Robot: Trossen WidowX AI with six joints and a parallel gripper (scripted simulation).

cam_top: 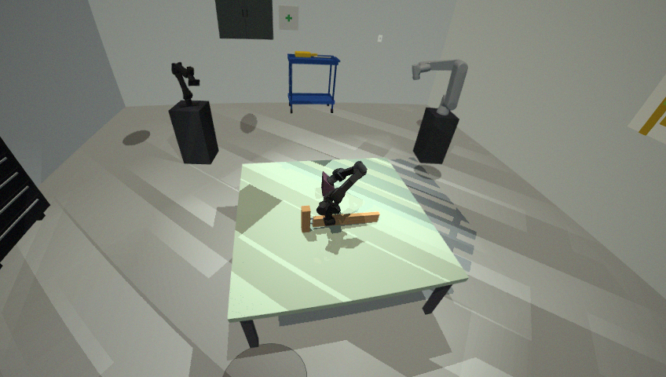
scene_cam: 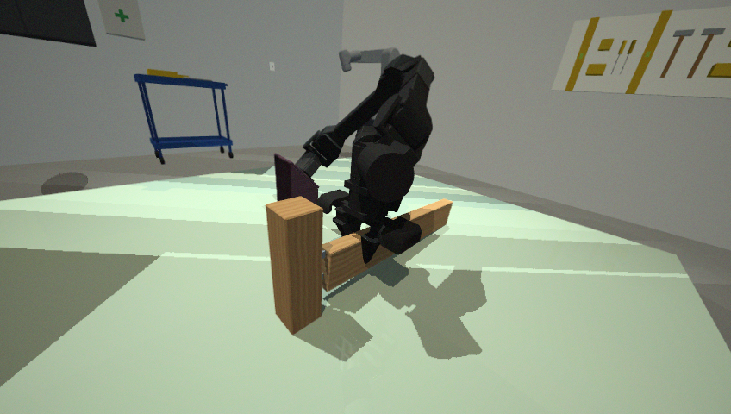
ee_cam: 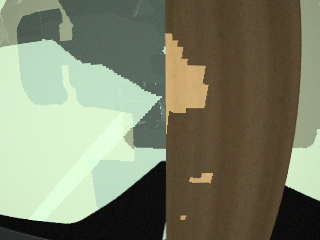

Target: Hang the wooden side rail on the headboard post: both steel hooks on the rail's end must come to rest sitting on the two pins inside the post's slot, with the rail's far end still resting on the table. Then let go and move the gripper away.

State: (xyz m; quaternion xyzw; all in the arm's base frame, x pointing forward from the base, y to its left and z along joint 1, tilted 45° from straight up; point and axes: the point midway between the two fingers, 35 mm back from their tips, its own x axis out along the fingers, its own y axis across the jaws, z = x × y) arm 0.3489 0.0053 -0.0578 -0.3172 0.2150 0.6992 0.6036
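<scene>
The wooden headboard post is 130 mm to the right of my gripper tip, 40 mm above it and 20 mm ahead of it.
</scene>
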